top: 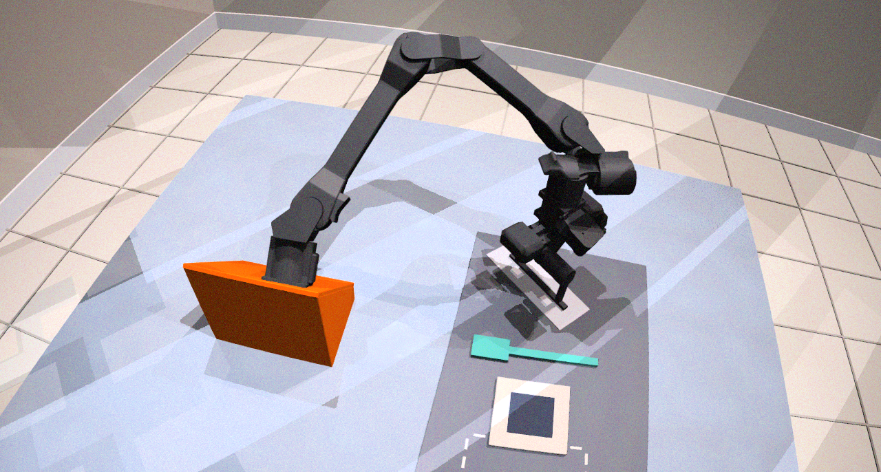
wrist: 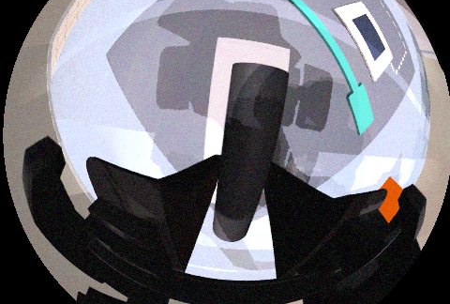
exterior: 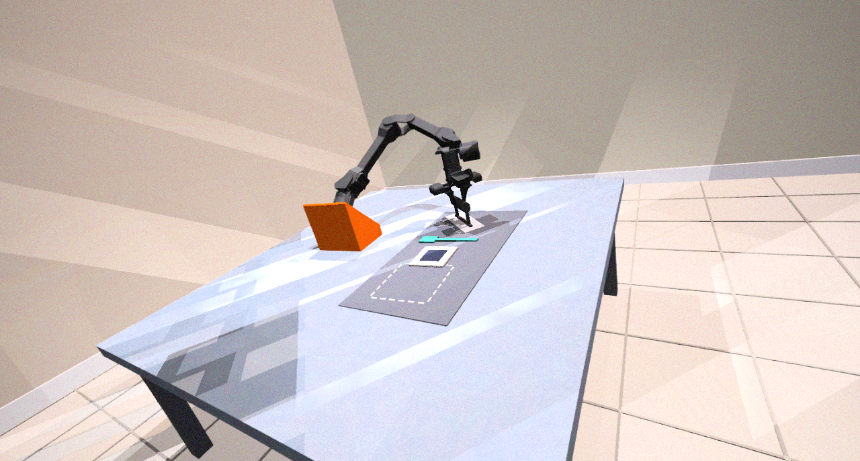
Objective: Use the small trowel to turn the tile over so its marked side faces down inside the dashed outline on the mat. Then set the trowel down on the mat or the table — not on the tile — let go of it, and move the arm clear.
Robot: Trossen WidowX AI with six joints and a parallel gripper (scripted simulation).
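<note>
My gripper tip is now 3 cm past the teal trowel, 15 cm to the left of it and 6 cm above it. The rest, counted from my gripper tip: tile: 2 cm behind, 27 cm to the right, 6 cm below; then dark mat: 1 cm ahead, 23 cm to the right, 8 cm below.
</note>
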